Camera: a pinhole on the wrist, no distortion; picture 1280 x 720 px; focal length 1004.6 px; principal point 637.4 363.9 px. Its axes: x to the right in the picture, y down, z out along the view. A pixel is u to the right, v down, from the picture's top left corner.
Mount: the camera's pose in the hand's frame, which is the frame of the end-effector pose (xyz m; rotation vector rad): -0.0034 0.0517 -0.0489 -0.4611 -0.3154 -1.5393
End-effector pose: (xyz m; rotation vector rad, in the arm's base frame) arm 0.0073 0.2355 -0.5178 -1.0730 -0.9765 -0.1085
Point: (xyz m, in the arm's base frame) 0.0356 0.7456 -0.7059
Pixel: 412 413
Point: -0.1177 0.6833 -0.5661
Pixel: 830 388
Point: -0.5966 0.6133 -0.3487
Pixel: outside the picture
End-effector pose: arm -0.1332 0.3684 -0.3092 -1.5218 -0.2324 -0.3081
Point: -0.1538 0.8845 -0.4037
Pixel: 1091 114
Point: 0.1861 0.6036 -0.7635
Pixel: 30 567
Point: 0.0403 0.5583 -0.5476
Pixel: 348 513
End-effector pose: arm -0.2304 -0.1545 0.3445 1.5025 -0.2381 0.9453
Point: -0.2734 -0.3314 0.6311
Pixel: 361 604
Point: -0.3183 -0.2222 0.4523
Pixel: 268 228
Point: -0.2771 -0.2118 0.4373
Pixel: 576 402
